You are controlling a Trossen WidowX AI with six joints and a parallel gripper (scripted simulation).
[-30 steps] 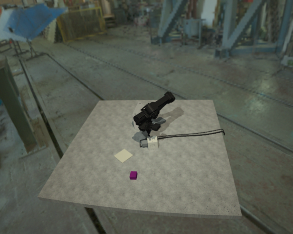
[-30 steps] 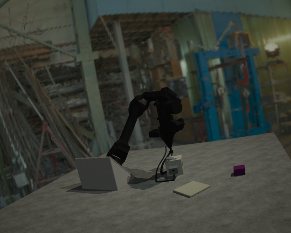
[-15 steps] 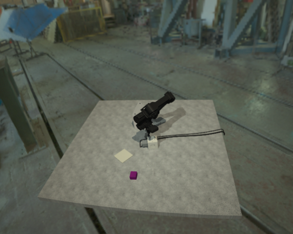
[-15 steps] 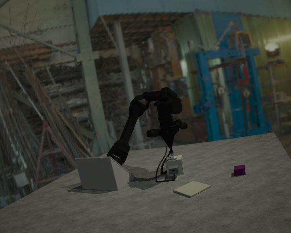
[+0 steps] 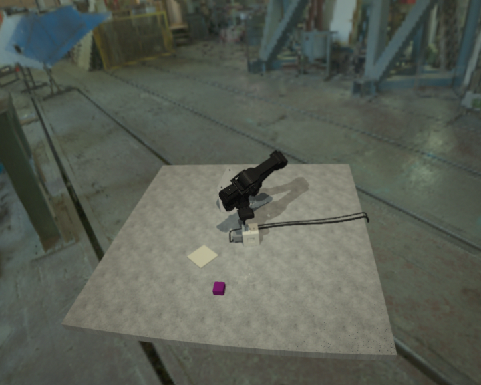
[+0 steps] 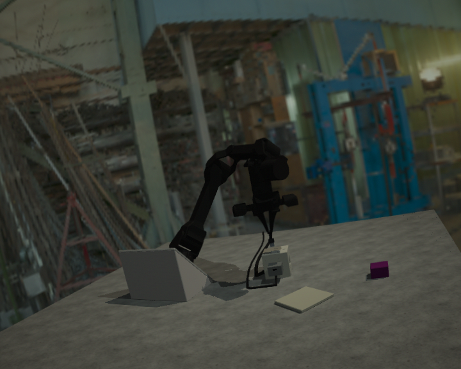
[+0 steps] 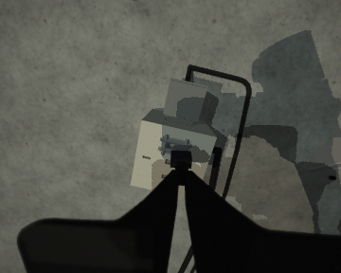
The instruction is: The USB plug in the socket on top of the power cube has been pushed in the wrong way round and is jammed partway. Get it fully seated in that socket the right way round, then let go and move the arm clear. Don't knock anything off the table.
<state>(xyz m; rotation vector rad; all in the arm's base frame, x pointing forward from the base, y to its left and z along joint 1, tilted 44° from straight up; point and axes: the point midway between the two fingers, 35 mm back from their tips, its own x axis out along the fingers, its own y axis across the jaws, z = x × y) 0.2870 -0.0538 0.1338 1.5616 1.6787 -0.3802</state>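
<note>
The black USB plug lies 20 mm below my gripper tip. Also, from my gripper tip: cream flat tile: 120 mm ahead, 190 mm to the right, 130 mm below; then small purple block: 310 mm ahead, 80 mm to the right, 120 mm below.
</note>
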